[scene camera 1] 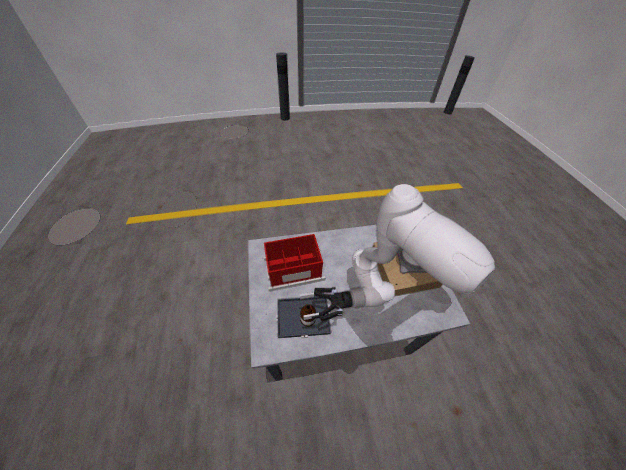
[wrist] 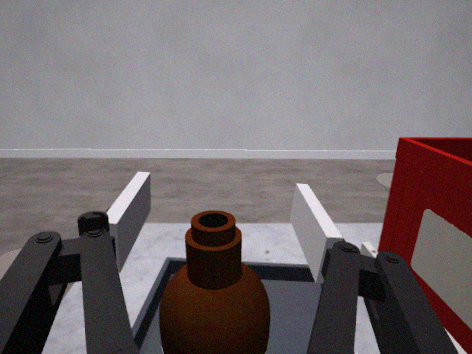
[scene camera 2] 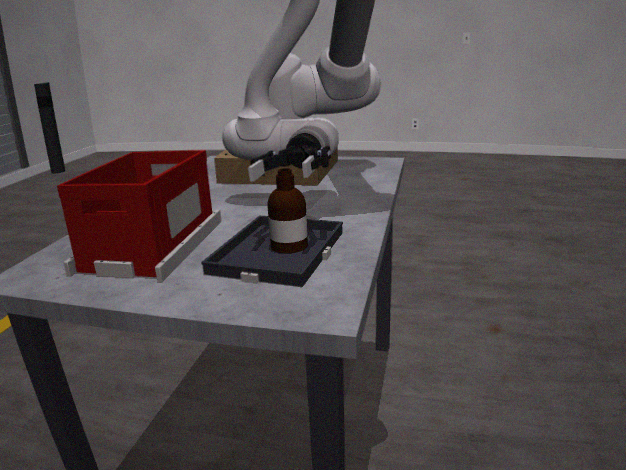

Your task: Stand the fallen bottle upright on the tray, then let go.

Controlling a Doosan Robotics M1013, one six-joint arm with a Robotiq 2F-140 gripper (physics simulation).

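Frame: origin at the arm's base, x ahead, y left, z up, level; millimetres.
Seen in the pictures: gripper, fingertip midpoint: (scene camera 1: 301,306) (wrist: 222,196) (scene camera 2: 277,172).
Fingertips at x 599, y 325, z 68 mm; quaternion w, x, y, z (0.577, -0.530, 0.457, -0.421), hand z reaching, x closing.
Observation:
A point is followed by its place in that frame.
The brown bottle (scene camera 1: 304,310) @[x 587, y 325, z 28 mm] (scene camera 2: 287,230) @[x 603, y 340, z -42 mm] (wrist: 215,315) @[x 544, y 316, z 21 mm] with a white label stands upright on the dark tray (scene camera 1: 289,321) @[x 662, y 339, z -89 mm] (scene camera 2: 237,259) @[x 662, y 261, z -89 mm] (wrist: 296,300) @[x 688, y 264, z -89 mm]. Its base rests on the tray floor, inside the low rim, in scene camera 2. My gripper (scene camera 1: 309,306) @[x 599, y 325, z 68 mm] (scene camera 2: 282,167) @[x 599, y 325, z 68 mm] (wrist: 222,196) @[x 599, y 325, z 68 mm] is open and holds nothing. It is level, at about the height of the bottle's mouth or a little above, with one white pad to each side of the neck line. In the wrist view both pads stand apart from the bottle, and the bottle's lower part is out of frame.
A red crate (scene camera 1: 273,277) @[x 752, y 160, z 26 mm] (scene camera 2: 116,237) @[x 791, y 89, z -18 mm] (wrist: 404,212) @[x 738, y 155, z 6 mm] with dividers stands beside the tray, behind a pale strip (scene camera 2: 189,245) @[x 662, y 147, z -77 mm] on the table (scene camera 1: 267,351) @[x 751, y 485, z -94 mm] (scene camera 2: 166,301) @[x 837, y 235, z -94 mm]. The arm's wooden base block (scene camera 1: 418,286) @[x 0, y 156, z -21 mm] (scene camera 2: 232,171) @[x 197, y -65, z -56 mm] is at the table's other end.

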